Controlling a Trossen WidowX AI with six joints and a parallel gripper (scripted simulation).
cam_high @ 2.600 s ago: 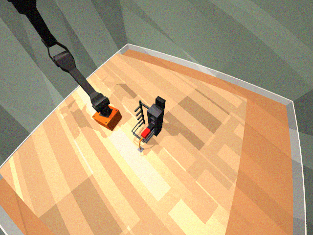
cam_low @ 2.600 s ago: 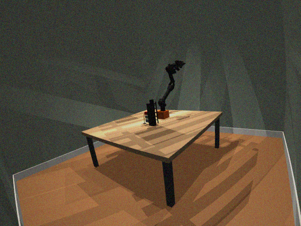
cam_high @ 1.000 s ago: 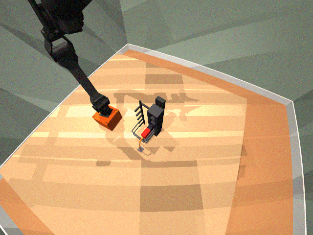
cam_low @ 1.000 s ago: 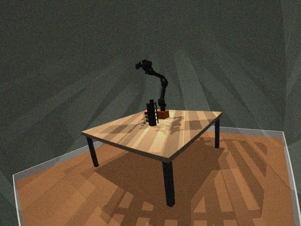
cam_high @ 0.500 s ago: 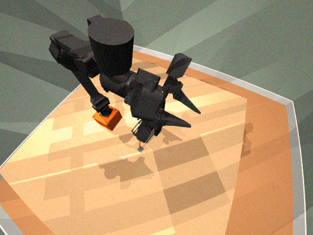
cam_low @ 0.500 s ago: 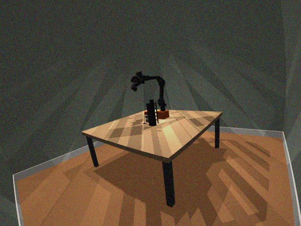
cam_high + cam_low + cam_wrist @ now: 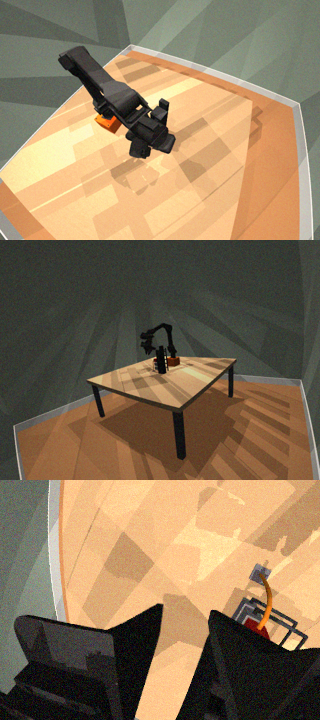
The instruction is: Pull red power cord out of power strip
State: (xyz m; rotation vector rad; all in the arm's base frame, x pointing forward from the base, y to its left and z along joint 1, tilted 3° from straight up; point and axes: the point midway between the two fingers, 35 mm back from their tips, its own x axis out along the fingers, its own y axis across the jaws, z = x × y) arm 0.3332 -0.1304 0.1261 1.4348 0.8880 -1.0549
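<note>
Right now my gripper tip is 50 mm past the red plug, 80 mm to the right of it and 60 mm above it.
</note>
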